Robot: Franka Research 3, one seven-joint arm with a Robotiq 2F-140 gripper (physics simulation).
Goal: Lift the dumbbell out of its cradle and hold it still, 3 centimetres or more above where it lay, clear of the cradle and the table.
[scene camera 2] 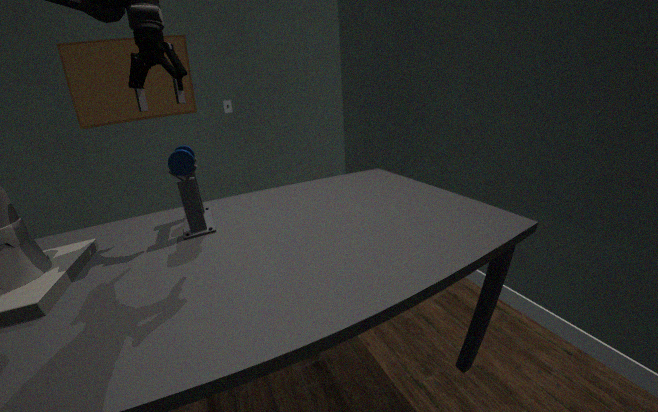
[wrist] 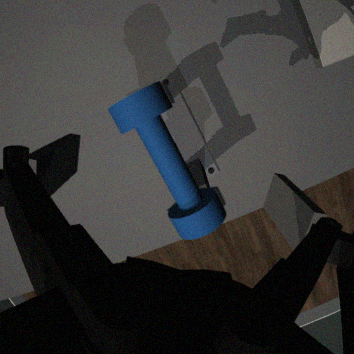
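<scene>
A blue dumbbell (scene camera 2: 182, 162) (wrist: 167, 161) lies in the top of a tall grey cradle (scene camera 2: 192, 205) (wrist: 198, 173), whose foot plate stands on the table (scene camera 2: 325, 250) (wrist: 75, 65). In the wrist view the dumbbell runs slantwise, from upper left to lower right, and hides much of the cradle. My gripper (scene camera 2: 161, 100) (wrist: 175, 171) is open and empty. In the scene view it points down, well above the dumbbell and slightly to its left. In the wrist view the dumbbell shows between the two fingers, beyond the tips and not touched.
The pale robot base block (scene camera 2: 30, 300) (wrist: 336, 42) stands on the table, left of the cradle in the scene view. Shadows of the arm, cradle and dumbbell fall on the table. A cork board (scene camera 2: 105, 85) and a wall socket (scene camera 2: 228, 106) are on the wall behind.
</scene>
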